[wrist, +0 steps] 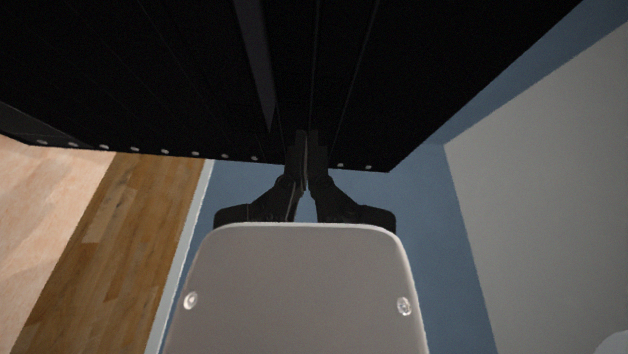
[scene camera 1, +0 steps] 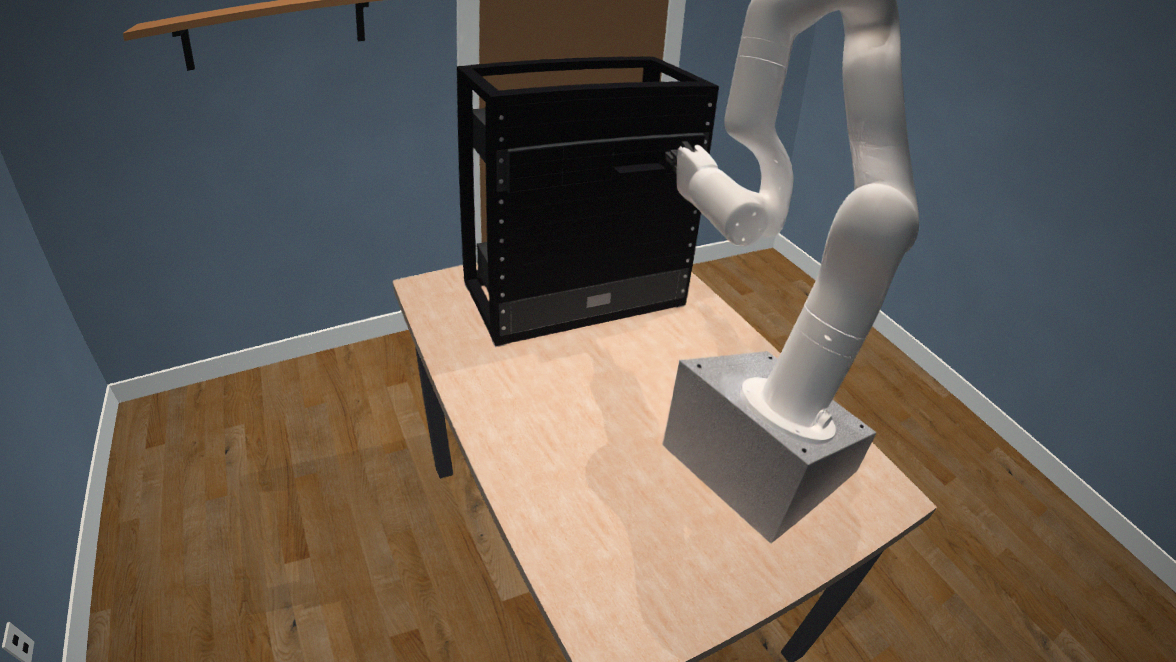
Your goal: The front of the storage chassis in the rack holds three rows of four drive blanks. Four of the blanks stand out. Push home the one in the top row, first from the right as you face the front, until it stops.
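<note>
The black storage chassis [scene camera 1: 576,168] is mounted in the upper part of the rack [scene camera 1: 479,283]. Its front is very dark, and the single drive blanks are hard to tell apart. A dark grey lighter face [scene camera 1: 639,168] [wrist: 257,55] stands out from the front, left of the gripper in the scene view. My gripper [scene camera 1: 669,158] [wrist: 308,142] is shut with nothing between its fingers. Its fingertips are at the right end of the chassis front, near the top row. The top-row blank first from the right cannot be made out, and whether the tips touch it is hidden.
The rack stands at the back of the wooden table [scene camera 1: 534,427]. A grey panel [scene camera 1: 559,309] with a light label closes its bottom. The arm's grey base block [scene camera 1: 740,452] stands at the table's right side. A wall shelf [scene camera 1: 246,16] hangs at the upper left.
</note>
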